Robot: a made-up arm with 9 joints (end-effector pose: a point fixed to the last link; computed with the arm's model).
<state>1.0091 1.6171 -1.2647 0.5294 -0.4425 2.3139 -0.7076 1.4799 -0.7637</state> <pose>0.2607 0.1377 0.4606 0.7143 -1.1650 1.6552</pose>
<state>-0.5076 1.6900 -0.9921 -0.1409 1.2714 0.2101 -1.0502 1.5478 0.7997</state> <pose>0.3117 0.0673 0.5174 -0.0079 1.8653 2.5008</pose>
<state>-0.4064 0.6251 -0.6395 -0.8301 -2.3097 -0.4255 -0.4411 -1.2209 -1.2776</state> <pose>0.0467 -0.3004 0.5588 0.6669 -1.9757 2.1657</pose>
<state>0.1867 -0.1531 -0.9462 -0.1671 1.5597 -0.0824 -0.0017 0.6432 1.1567</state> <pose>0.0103 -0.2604 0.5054 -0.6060 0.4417 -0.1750</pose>
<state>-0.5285 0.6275 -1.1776 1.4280 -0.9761 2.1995 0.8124 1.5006 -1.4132</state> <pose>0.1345 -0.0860 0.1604 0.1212 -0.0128 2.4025</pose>
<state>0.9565 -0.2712 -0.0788 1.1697 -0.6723 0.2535 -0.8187 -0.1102 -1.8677</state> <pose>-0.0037 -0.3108 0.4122 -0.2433 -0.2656 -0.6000</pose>
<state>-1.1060 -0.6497 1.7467 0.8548 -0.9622 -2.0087 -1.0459 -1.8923 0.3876</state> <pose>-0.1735 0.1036 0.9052 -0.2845 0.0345 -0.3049</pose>
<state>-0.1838 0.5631 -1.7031 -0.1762 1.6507 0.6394 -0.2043 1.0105 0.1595</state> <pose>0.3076 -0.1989 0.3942 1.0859 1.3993 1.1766</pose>
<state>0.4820 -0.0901 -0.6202 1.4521 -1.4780 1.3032 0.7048 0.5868 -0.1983</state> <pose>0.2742 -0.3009 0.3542 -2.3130 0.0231 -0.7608</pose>
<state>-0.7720 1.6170 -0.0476 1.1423 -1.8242 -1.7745 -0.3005 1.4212 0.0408</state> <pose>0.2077 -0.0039 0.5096 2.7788 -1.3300 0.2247</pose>
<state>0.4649 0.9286 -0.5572 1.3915 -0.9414 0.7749 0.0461 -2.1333 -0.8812</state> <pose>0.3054 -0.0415 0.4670 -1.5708 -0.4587 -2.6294</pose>
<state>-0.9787 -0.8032 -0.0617 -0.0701 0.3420 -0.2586 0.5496 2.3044 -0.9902</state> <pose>-0.0417 -0.1314 0.8625 0.2240 0.6734 1.6804</pose>
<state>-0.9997 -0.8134 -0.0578 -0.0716 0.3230 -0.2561 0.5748 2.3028 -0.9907</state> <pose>-0.0354 -0.1274 0.8678 0.2204 0.7242 1.6733</pose>
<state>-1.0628 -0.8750 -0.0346 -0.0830 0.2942 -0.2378 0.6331 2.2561 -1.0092</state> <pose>-0.0179 -0.1047 0.8822 0.1539 0.8615 1.6441</pose>
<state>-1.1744 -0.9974 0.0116 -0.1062 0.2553 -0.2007 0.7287 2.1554 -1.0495</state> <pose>0.0165 -0.0598 0.9011 0.0110 1.1078 1.5977</pose>
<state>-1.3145 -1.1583 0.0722 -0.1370 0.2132 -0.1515 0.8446 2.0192 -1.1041</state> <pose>0.0651 -0.0020 0.9113 -0.1860 1.4304 1.5561</pose>
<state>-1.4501 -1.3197 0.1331 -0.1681 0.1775 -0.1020 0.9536 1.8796 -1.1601</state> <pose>0.1138 0.0535 0.9053 -0.3951 1.7543 1.5369</pose>
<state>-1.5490 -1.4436 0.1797 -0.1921 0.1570 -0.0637 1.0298 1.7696 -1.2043</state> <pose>0.1475 0.0933 0.8902 -0.5664 1.9936 1.5393</pose>
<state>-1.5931 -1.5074 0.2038 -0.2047 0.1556 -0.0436 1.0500 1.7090 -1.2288</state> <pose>0.1611 0.1124 0.8787 -0.6649 2.0885 1.5465</pose>
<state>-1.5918 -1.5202 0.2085 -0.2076 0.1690 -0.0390 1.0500 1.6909 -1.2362</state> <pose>0.1600 0.1155 0.8759 -0.6895 2.0882 1.5571</pose>
